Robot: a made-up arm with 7 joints.
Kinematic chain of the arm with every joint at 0, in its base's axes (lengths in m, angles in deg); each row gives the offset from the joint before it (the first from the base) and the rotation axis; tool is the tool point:
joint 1: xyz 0 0 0 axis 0 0.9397 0.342
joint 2: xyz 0 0 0 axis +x
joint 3: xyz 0 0 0 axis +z
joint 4: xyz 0.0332 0 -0.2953 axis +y
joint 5: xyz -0.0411 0 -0.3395 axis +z
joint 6: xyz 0 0 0 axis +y
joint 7: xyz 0 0 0 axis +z
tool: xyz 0 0 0
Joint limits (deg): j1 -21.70..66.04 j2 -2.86..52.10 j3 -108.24..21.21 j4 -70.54..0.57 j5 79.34..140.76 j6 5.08..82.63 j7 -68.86..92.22
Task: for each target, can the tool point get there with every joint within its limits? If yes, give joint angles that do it. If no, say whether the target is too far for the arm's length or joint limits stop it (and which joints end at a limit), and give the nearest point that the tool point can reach.
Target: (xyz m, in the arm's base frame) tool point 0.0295 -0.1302 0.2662
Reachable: no: joint limits stop it (at a limit: joint 1, joint 2, joint 3, joint 4) | nearest point -0.3052 -0.4359 -0.1792 | short by 0.636 m
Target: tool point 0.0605 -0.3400 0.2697
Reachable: no: joint limits stop it (at a limit: joint 1, joint 2, joint 3, joint 4) | nearest point -0.3052 -0.4359 -0.1792 | short by 0.587 m
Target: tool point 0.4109 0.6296 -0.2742
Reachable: no: too far | nearest point 0.3233 0.4872 -0.2413 | short by 0.170 m
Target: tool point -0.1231 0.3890 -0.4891
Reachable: yes | joints 20.95 45.79 -40.03 -22.76 110.66 45.57 56.15
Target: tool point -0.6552 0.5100 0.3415
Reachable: no: too far | nearest point -0.4925 0.3922 -0.0786 | short by 0.466 m
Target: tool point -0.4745 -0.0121 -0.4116
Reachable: yes | joints 53.84 23.55 -81.31 -34.52 91.20 56.89 44.39
